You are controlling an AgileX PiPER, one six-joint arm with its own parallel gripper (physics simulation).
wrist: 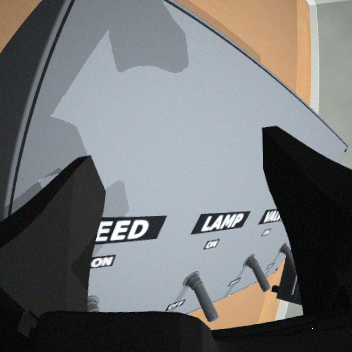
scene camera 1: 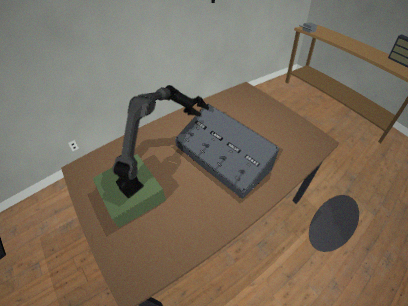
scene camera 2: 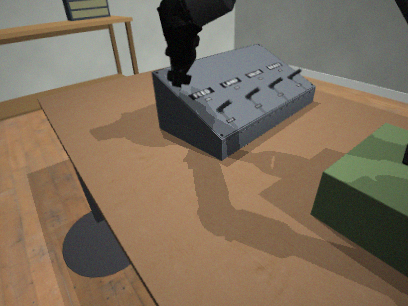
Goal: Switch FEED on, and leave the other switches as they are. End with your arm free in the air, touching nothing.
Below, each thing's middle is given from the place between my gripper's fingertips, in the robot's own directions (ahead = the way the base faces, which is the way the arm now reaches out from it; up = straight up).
Right now the grey sloped switch panel (scene camera 2: 191, 113) is 190 mm to the right of my hand, 100 mm below it and 60 mm behind it.
